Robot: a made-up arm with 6 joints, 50 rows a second.
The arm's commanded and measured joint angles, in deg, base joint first. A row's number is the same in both.
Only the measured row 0 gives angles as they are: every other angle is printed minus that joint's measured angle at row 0.
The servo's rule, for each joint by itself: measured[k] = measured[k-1] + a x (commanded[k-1-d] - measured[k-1]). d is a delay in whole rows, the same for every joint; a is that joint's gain. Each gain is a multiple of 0.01, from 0.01 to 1. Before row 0 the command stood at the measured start. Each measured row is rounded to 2 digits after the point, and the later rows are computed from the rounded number. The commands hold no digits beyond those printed.
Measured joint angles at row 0:
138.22, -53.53, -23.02, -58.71, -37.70, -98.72
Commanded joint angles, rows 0 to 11:
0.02, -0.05, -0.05, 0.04, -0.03, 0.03
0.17, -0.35, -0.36, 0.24, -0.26, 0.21
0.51, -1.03, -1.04, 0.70, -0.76, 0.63
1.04, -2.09, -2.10, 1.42, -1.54, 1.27
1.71, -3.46, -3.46, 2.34, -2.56, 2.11
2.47, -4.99, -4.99, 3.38, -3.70, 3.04
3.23, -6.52, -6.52, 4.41, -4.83, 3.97
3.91, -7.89, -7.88, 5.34, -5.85, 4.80
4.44, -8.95, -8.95, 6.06, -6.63, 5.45
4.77, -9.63, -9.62, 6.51, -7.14, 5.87
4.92, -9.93, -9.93, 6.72, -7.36, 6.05
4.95, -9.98, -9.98, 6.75, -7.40, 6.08
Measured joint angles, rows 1 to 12:
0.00, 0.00, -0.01, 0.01, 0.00, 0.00
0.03, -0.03, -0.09, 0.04, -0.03, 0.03
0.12, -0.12, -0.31, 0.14, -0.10, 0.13
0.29, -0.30, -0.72, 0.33, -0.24, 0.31
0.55, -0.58, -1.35, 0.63, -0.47, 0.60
0.90, -0.98, -2.19, 1.04, -0.79, 0.99
1.32, -1.48, -3.19, 1.55, -1.19, 1.47
1.79, -2.06, -4.27, 2.12, -1.66, 2.00
2.27, -2.68, -5.35, 2.71, -2.16, 2.55
2.72, -3.31, -6.33, 3.28, -2.66, 3.08
3.12, -3.91, -7.16, 3.80, -3.13, 3.56
3.45, -4.46, -7.81, 4.24, -3.56, 3.96
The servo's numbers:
d 0
a 0.18 0.09 0.23 0.15 0.10 0.16

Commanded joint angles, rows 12 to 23:
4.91, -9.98, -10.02, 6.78, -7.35, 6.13
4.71, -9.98, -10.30, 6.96, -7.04, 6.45
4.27, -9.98, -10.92, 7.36, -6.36, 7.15
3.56, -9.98, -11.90, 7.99, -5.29, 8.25
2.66, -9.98, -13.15, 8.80, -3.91, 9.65
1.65, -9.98, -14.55, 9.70, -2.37, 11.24
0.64, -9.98, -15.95, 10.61, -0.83, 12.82
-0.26, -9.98, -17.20, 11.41, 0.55, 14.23
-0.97, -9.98, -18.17, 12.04, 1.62, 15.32
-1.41, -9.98, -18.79, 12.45, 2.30, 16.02
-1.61, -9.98, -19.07, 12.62, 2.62, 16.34
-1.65, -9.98, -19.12, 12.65, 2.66, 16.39
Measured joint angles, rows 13 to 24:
3.71, -4.96, -8.32, 4.62, -3.94, 4.31
3.89, -5.41, -8.78, 4.97, -4.25, 4.65
3.96, -5.82, -9.27, 5.33, -4.46, 5.05
3.89, -6.19, -9.87, 5.73, -4.54, 5.56
3.67, -6.53, -10.62, 6.19, -4.48, 6.21
3.31, -6.84, -11.52, 6.72, -4.27, 7.01
2.83, -7.12, -12.54, 7.30, -3.93, 7.94
2.27, -7.38, -13.61, 7.92, -3.48, 8.95
1.69, -7.61, -14.66, 8.54, -2.97, 9.97
1.13, -7.82, -15.61, 9.13, -2.44, 10.94
0.64, -8.01, -16.41, 9.65, -1.93, 11.80
0.23, -8.19, -17.03, 10.10, -1.47, 12.53

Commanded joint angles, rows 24 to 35:
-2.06, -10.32, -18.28, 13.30, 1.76, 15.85
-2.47, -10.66, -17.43, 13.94, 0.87, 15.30
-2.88, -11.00, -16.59, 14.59, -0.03, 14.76
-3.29, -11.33, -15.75, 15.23, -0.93, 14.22
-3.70, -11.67, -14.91, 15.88, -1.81, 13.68
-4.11, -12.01, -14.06, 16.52, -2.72, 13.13
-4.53, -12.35, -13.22, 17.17, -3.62, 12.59
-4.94, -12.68, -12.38, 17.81, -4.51, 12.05
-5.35, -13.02, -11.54, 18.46, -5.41, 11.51
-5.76, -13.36, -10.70, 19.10, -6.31, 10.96
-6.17, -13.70, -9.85, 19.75, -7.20, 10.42
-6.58, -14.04, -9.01, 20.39, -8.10, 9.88
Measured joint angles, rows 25 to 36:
-0.18, -8.38, -17.32, 10.58, -1.15, 13.06
-0.59, -8.59, -17.35, 11.08, -0.95, 13.42
-1.00, -8.81, -17.18, 11.61, -0.86, 13.63
-1.41, -9.04, -16.85, 12.15, -0.87, 13.72
-1.82, -9.28, -16.40, 12.71, -0.96, 13.71
-2.23, -9.53, -15.86, 13.28, -1.14, 13.62
-2.64, -9.78, -15.25, 13.86, -1.39, 13.46
-3.05, -10.04, -14.59, 14.45, -1.70, 13.23
-3.46, -10.31, -13.89, 15.05, -2.07, 12.95
-3.87, -10.58, -13.16, 15.66, -2.49, 12.63
-4.28, -10.86, -12.40, 16.27, -2.96, 12.28
-4.69, -11.15, -11.62, 16.89, -3.47, 11.90

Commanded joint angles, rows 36 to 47:
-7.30, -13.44, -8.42, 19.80, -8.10, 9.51
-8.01, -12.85, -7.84, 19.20, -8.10, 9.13
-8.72, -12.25, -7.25, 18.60, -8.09, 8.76
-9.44, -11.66, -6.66, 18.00, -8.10, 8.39
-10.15, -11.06, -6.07, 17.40, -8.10, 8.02
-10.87, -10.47, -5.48, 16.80, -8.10, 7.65
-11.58, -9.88, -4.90, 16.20, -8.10, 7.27
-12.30, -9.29, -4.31, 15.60, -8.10, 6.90
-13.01, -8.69, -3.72, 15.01, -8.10, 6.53
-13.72, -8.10, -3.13, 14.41, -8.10, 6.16
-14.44, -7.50, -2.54, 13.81, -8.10, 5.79
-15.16, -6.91, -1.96, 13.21, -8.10, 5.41
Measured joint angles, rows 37 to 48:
-5.16, -11.36, -10.88, 17.33, -3.93, 11.52
-5.67, -11.49, -10.18, 17.61, -4.35, 11.14
-6.22, -11.56, -9.51, 17.76, -4.72, 10.76
-6.80, -11.57, -8.85, 17.80, -5.06, 10.38
-7.40, -11.52, -8.21, 17.74, -5.36, 10.00
-8.02, -11.43, -7.58, 17.60, -5.63, 9.62
-8.66, -11.29, -6.96, 17.39, -5.88, 9.24
-9.32, -11.11, -6.35, 17.12, -6.10, 8.87
-9.98, -10.89, -5.75, 16.80, -6.30, 8.50
-10.65, -10.64, -5.15, 16.44, -6.48, 8.13
-11.33, -10.36, -4.55, 16.05, -6.64, 7.76
-12.02, -10.05, -3.95, 15.62, -6.79, 7.38

